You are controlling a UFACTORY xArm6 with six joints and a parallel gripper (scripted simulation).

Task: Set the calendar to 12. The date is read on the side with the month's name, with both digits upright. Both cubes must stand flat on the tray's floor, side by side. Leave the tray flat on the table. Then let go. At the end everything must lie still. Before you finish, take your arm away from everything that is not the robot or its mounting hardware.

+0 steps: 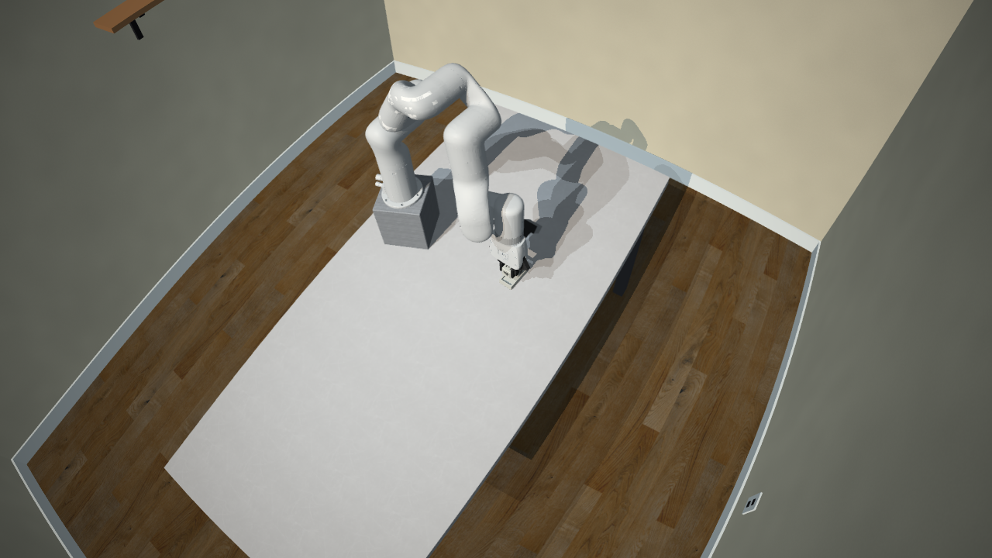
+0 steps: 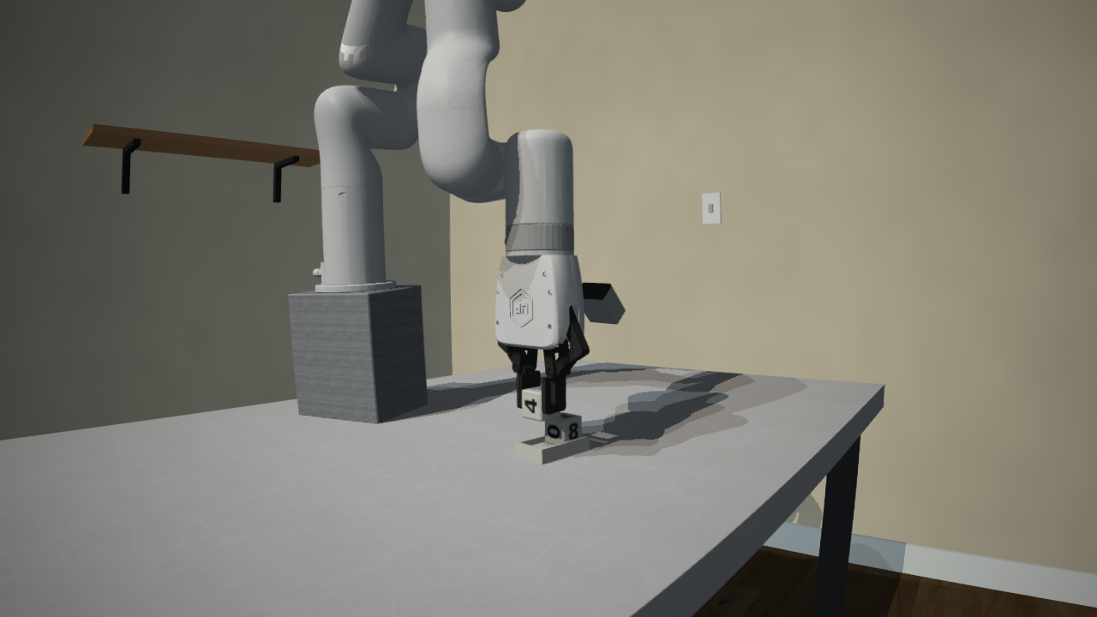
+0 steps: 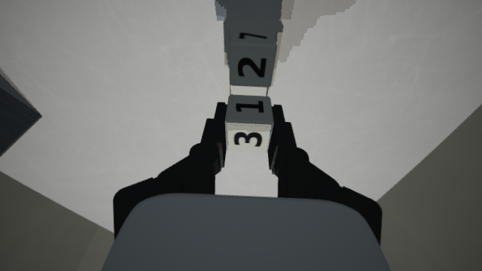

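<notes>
Now: hand 7 cm above the calendar tray and 2 cm to the right of it.
</notes>
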